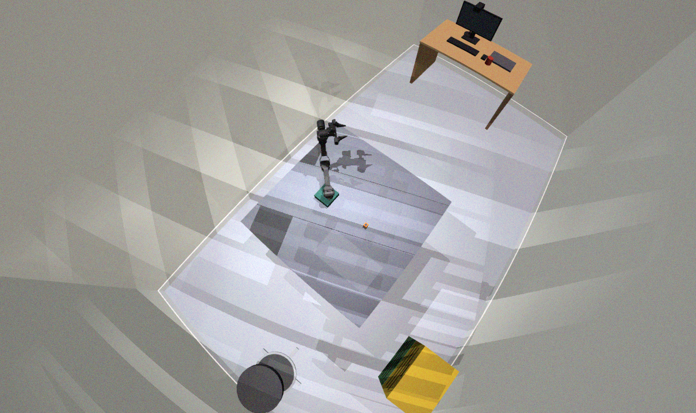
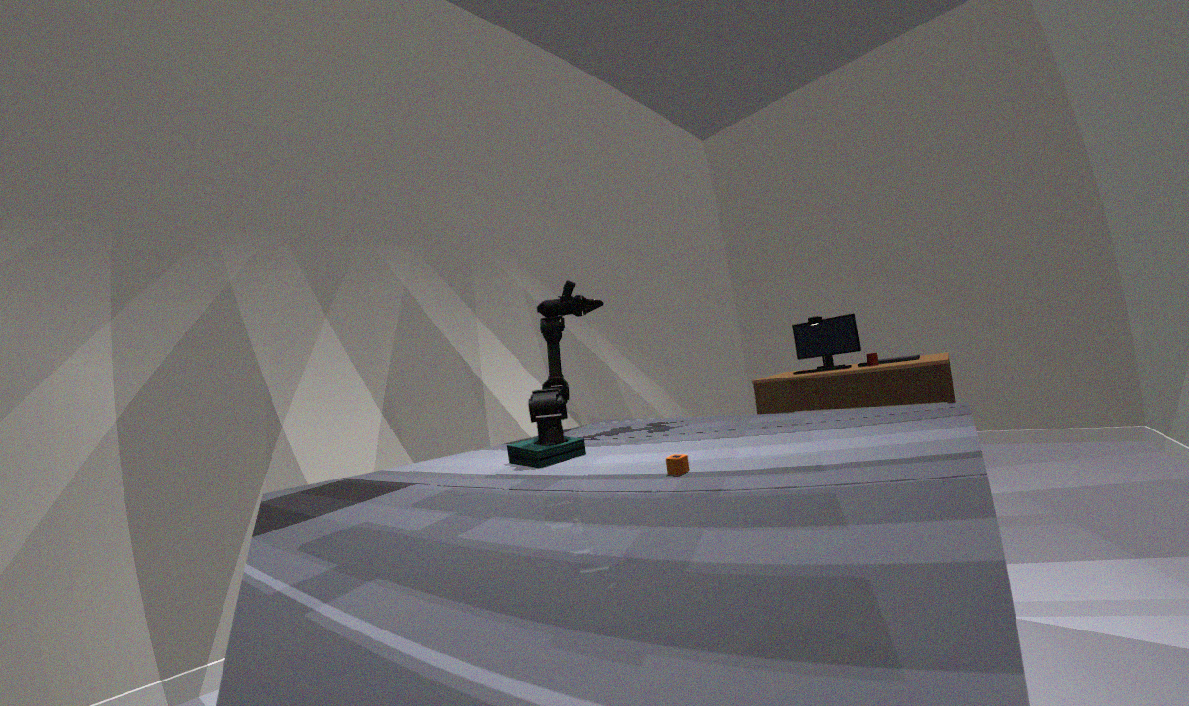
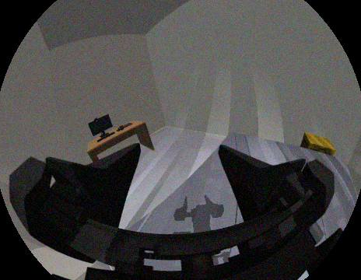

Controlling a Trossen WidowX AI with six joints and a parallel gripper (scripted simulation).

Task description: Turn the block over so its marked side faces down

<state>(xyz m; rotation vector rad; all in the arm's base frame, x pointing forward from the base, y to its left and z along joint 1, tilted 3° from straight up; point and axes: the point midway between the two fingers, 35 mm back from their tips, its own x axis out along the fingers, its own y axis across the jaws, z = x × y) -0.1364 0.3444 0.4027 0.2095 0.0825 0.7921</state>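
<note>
My gripper tip is now 48 cm short of the orange block, 38 cm to the left of it and 43 cm above it.
</note>
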